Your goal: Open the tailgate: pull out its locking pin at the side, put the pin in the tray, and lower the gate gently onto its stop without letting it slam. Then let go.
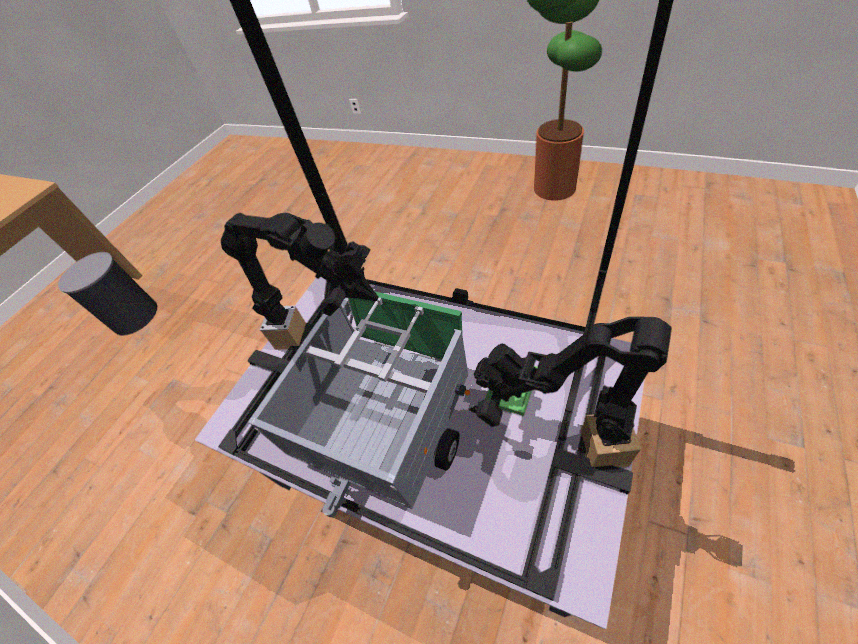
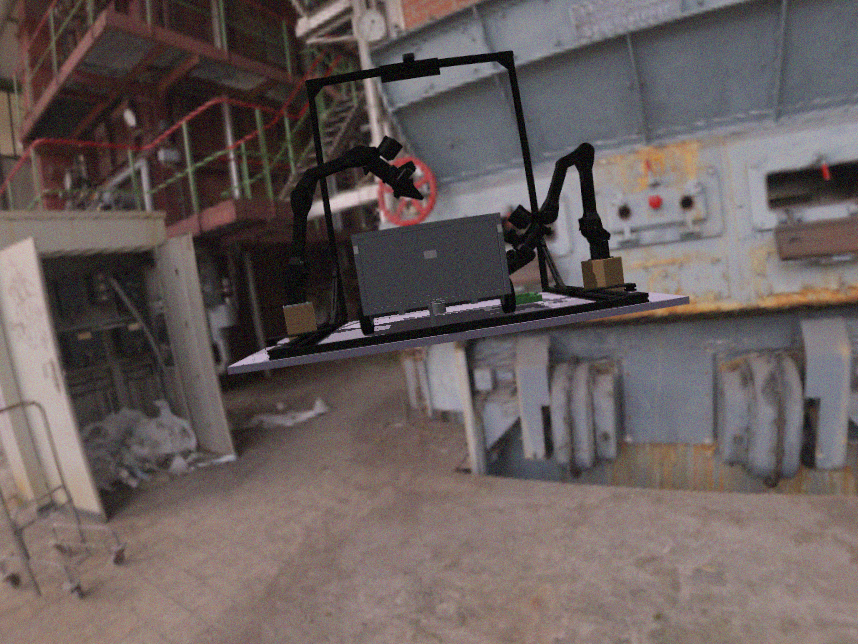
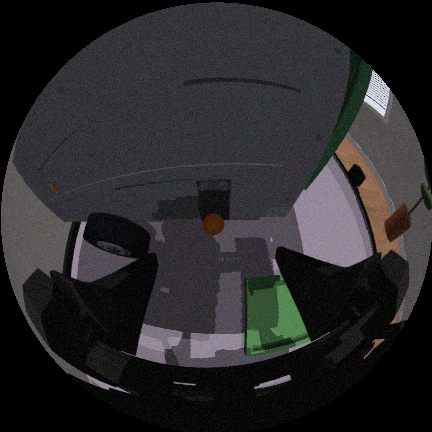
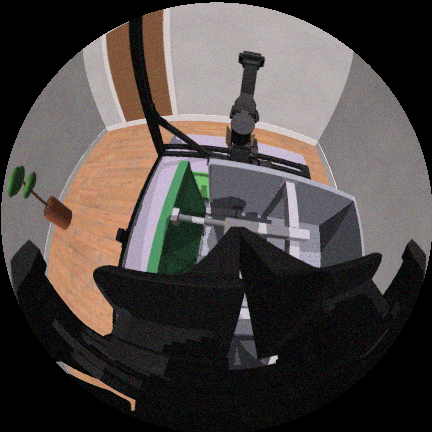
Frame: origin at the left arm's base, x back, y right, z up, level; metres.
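Seen in the pictures: left gripper, fingertip midpoint: [image 1: 475,395] [image 3: 217,257]; right gripper, fingertip midpoint: [image 1: 377,299] [image 2: 423,199] [image 4: 236,233]; left arm's base at its link origin: [image 1: 612,431] [image 2: 600,258]; right arm's base at its link origin: [image 1: 277,317] [image 2: 297,304].
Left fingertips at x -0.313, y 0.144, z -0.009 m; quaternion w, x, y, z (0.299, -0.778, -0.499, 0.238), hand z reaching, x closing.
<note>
Offsets run from my left fingertips to a thing's middle. "*": to the spot under its first point.
A grey cart @(dy -0.007, dx -0.274, dz +0.038 m) [image 1: 318,390] [image 2: 427,262] [image 3: 181,120] [image 4: 250,189] stands on the table. Its green tailgate @(dy +0.166, dx -0.213, dz +0.085 m) [image 1: 427,329] [image 3: 351,104] [image 4: 177,229] stands up at the far end. The pin's orange knob @(* dy +0.006, dx -0.017, dz +0.016 m) [image 3: 212,224] [image 1: 460,389] sits at a bracket on the cart's side wall. My left gripper [image 1: 485,399] [image 2: 516,251] [image 3: 217,257] is open and empty, just short of the knob. The green tray @(dy +0.070, dx +0.109, dz -0.096 m) [image 1: 517,404] [image 2: 528,298] [image 3: 273,314] lies under and beside it. My right gripper [image 1: 363,290] [image 2: 414,185] [image 4: 236,233] is shut on nothing, at the gate's top corner.
A cart wheel @(dy -0.116, dx -0.091, dz -0.055 m) [image 1: 447,449] [image 3: 114,238] is close to the left gripper. Black frame posts [image 1: 299,141] [image 1: 625,166] rise behind each arm. Tan arm bases [image 1: 282,332] [image 1: 612,450] stand at the table's sides. A hitch @(* dy -0.218, dx -0.370, dz -0.025 m) [image 1: 337,495] juts out at the cart's near end.
</note>
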